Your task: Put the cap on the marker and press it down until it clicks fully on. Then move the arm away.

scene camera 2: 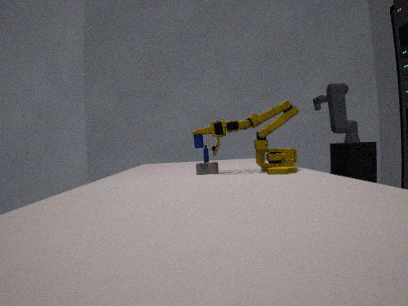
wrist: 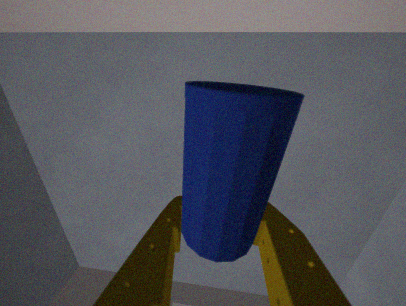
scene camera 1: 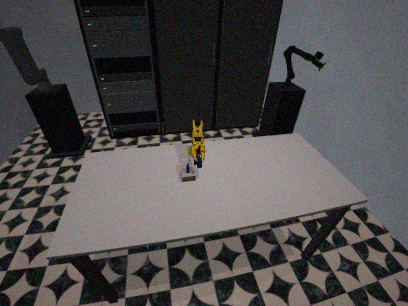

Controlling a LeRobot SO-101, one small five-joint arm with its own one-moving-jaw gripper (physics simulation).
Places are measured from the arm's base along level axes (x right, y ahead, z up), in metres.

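Pixels of known places: hand at its tool point: (scene camera 2: 195,133) (wrist: 186,206) (scene camera 1: 196,160); arm's base at its link origin: (scene camera 2: 272,172).
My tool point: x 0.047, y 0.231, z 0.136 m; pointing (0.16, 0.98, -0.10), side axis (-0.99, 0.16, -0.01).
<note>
For each thing: its top centre in the pictures, then the offset to it from my tool point. Level surfaces: height alone.
- blue cap at its top centre: (wrist: 220,229) (scene camera 2: 198,131) (scene camera 1: 199,158) dx -0.015, dy -0.008, dz +0.003 m
- blue marker at its top centre: (scene camera 2: 205,144) (scene camera 1: 187,163) dx +0.043, dy -0.032, dz -0.040 m
- grey block at its top centre: (scene camera 2: 206,162) (scene camera 1: 188,171) dx +0.043, dy -0.032, dz -0.100 m
- white table at its surface level: dz -0.136 m
The blue cap (scene camera 1: 199,163) (scene camera 2: 198,141) (wrist: 230,165) hangs in the air, its open rim down in scene camera 2 and away from the jaws in the wrist view. My gripper (scene camera 2: 194,133) (wrist: 224,203) is shut on the cap's closed end, one jaw on each side. The blue marker (scene camera 1: 188,169) (scene camera 2: 206,154) stands upright, dark tip up, in a grey block (scene camera 1: 188,177) (scene camera 2: 207,169). The cap is apart from the marker: to its right in scene camera 1 and to its left in scene camera 2, with its rim near the tip's height. The marker does not show in the wrist view.
The block stands on the white table (scene camera 1: 120,200) (scene camera 2: 200,240). My yellow arm's base (scene camera 2: 282,162) is at the table's back edge. Beyond the table stand a dark server rack (scene camera 1: 156,75), a grey arm (scene camera 1: 22,55) (scene camera 2: 339,110) and a black arm (scene camera 1: 289,62) on pedestals.
</note>
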